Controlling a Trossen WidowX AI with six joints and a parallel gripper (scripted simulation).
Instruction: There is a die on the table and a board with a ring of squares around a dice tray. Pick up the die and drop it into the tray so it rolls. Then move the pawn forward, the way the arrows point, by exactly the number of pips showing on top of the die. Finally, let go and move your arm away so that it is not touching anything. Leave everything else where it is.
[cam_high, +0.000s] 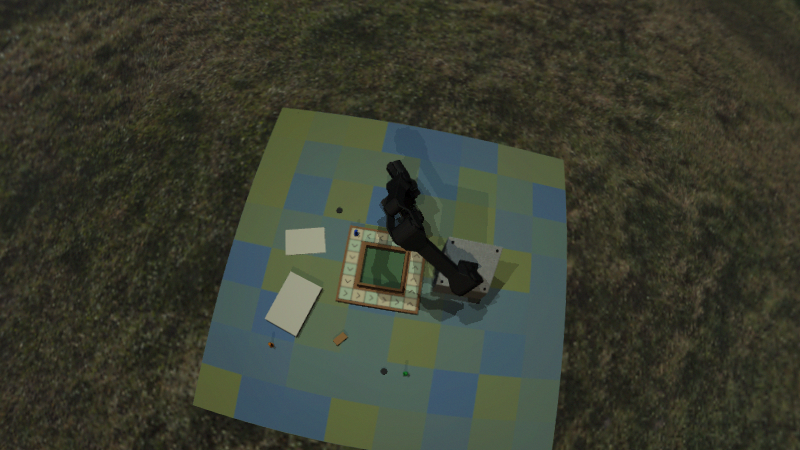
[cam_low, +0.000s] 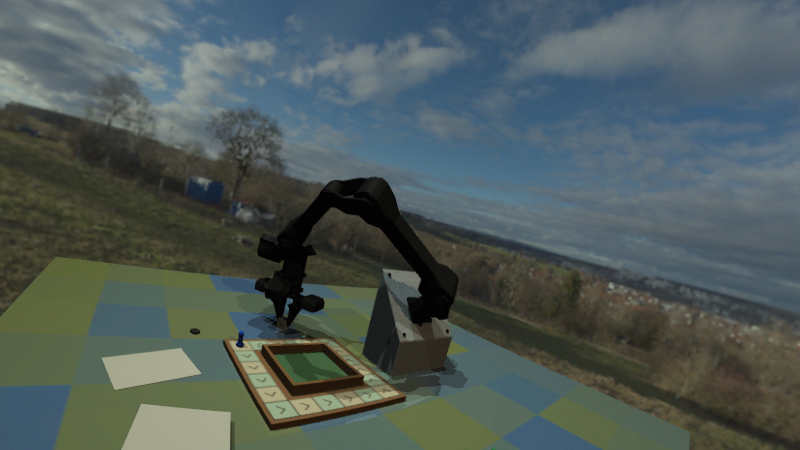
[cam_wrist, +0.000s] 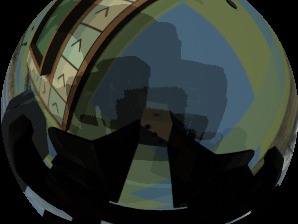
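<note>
My gripper tip is now 150 mm short of the blue pawn, 130 mm to the right of it and 20 mm below it. Also, from my gripper tip: white die: right at my gripper tip; green pawn: 120 mm behind, 590 mm to the left, 10 mm above; tan block: 120 mm ahead, 510 mm to the left, 10 mm below.
</note>
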